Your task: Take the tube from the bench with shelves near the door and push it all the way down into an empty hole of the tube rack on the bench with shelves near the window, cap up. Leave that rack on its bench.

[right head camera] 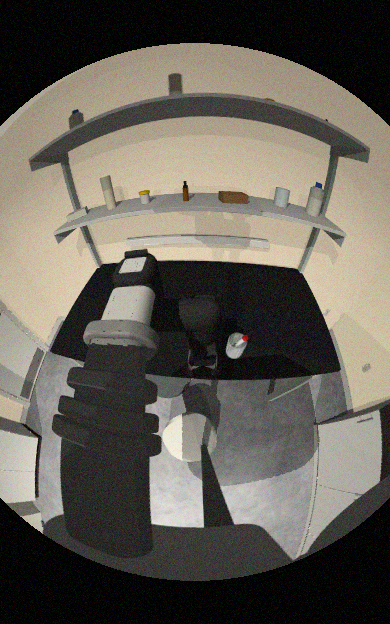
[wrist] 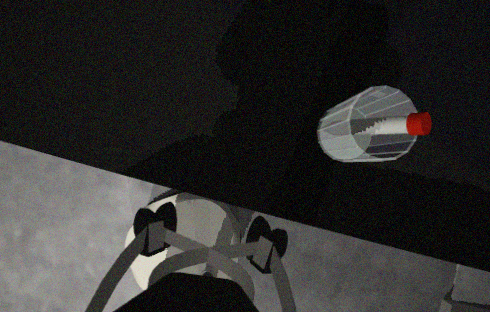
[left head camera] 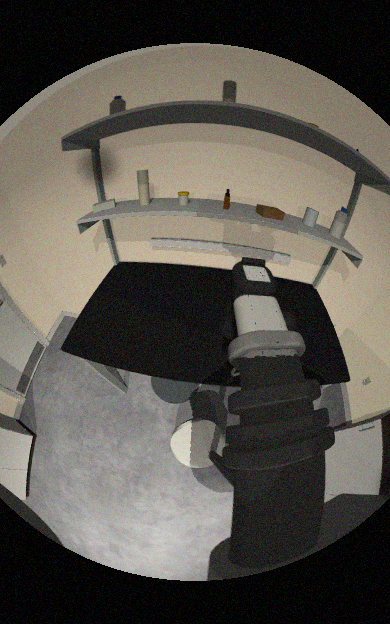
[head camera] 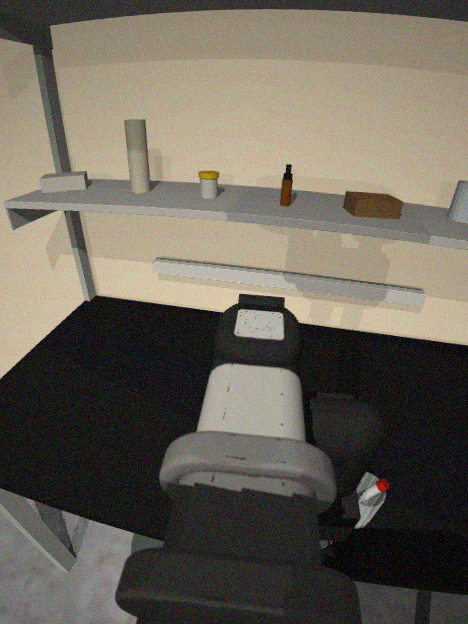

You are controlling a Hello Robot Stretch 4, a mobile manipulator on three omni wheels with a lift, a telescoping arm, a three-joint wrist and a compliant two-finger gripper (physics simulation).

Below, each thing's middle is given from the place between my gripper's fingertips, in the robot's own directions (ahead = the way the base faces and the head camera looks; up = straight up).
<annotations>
My gripper is now 140 mm to the left of the clear ribbed beaker (head camera: 368,508), 120 mm short of it and 50 mm above it. The rest, counted from my hand: tube with red cap (wrist: 419,123) 140 mm to the right, 120 mm ahead, 40 mm below.
</annotations>
